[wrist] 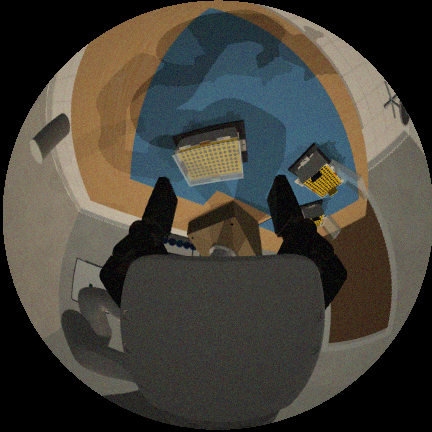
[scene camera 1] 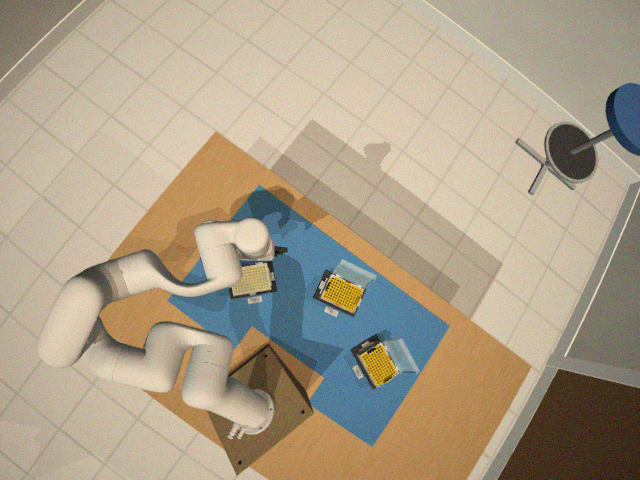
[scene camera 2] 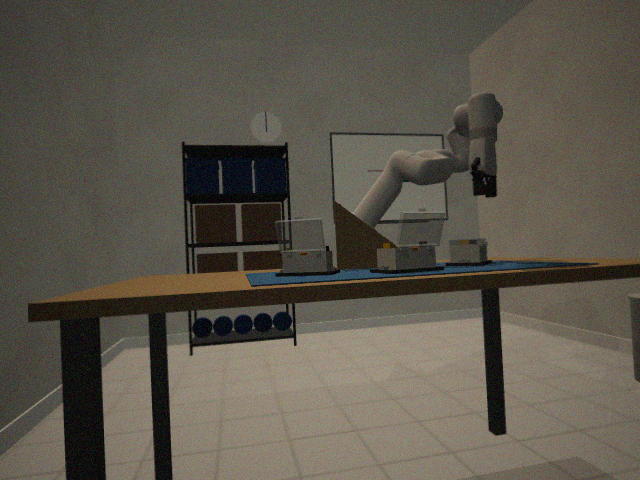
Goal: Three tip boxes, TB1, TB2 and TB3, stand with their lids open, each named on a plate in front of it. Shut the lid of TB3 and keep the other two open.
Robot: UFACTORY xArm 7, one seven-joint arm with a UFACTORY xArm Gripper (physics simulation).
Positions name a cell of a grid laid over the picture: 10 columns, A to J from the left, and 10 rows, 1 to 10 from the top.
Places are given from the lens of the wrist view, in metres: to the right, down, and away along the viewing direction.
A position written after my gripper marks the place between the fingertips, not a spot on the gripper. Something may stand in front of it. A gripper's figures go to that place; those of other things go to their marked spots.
my gripper (wrist: F5): 0.00, -0.02, 0.10
clear lid (wrist: F4): 0.00, -0.10, 0.21
